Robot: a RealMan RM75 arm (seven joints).
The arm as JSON. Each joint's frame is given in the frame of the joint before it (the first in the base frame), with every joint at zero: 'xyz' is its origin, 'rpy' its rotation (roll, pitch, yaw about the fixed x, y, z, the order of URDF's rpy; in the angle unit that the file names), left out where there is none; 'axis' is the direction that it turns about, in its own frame. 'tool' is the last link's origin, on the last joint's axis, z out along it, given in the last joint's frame.
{
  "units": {
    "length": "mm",
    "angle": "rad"
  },
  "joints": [
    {
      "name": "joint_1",
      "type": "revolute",
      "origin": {
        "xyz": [
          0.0,
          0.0,
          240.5
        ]
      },
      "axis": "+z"
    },
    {
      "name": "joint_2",
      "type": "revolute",
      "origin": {
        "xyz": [
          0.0,
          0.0,
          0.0
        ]
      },
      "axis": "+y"
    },
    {
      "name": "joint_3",
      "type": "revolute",
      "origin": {
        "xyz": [
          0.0,
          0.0,
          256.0
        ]
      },
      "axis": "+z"
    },
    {
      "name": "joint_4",
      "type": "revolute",
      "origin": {
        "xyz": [
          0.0,
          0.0,
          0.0
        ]
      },
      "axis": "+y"
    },
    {
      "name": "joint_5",
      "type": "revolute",
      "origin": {
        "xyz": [
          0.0,
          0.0,
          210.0
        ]
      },
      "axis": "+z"
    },
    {
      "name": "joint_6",
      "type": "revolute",
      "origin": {
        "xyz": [
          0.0,
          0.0,
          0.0
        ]
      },
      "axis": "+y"
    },
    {
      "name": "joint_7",
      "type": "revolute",
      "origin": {
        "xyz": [
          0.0,
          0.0,
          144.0
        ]
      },
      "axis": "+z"
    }
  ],
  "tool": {
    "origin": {
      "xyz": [
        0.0,
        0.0,
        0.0
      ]
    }
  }
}
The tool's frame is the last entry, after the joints.
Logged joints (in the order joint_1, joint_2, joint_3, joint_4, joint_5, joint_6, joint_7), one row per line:
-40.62, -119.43, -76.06, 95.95, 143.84, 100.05, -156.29
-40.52, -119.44, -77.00, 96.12, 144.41, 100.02, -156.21
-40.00, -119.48, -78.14, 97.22, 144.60, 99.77, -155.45
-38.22, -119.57, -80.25, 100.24, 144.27, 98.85, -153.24
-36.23, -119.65, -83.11, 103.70, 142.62, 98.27, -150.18
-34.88, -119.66, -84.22, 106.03, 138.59, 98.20, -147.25
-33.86, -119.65, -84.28, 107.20, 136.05, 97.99, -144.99
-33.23, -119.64, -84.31, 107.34, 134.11, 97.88, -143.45
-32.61, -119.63, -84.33, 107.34, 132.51, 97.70, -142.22
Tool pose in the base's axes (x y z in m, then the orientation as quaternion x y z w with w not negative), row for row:
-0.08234, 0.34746, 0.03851, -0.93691, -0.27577, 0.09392, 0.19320
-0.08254, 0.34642, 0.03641, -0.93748, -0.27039, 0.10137, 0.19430
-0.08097, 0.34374, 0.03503, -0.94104, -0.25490, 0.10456, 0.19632
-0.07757, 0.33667, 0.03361, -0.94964, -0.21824, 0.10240, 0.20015
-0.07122, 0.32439, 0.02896, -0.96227, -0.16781, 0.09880, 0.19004
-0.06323, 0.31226, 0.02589, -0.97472, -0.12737, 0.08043, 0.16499
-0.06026, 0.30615, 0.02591, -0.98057, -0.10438, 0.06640, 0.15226
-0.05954, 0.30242, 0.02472, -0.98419, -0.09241, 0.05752, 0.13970
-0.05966, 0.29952, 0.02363, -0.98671, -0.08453, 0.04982, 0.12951
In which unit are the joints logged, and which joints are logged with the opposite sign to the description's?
The joints are logged in degrees. Opposite sign: joint_3.
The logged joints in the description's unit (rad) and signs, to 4 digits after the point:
-0.7090, -2.0844, 1.3275, 1.6746, 2.5105, 1.7462, -2.7278
-0.7072, -2.0846, 1.3439, 1.6776, 2.5204, 1.7457, -2.7264
-0.6981, -2.0853, 1.3638, 1.6968, 2.5237, 1.7413, -2.7131
-0.6671, -2.0869, 1.4006, 1.7495, 2.5180, 1.7253, -2.6745
-0.6323, -2.0883, 1.4505, 1.8099, 2.4892, 1.7151, -2.6211
-0.6088, -2.0885, 1.4699, 1.8506, 2.4189, 1.7139, -2.5700
-0.5910, -2.0883, 1.4710, 1.8710, 2.3745, 1.7102, -2.5306
-0.5800, -2.0881, 1.4715, 1.8734, 2.3407, 1.7083, -2.5037
-0.5692, -2.0879, 1.4718, 1.8734, 2.3127, 1.7052, -2.4822

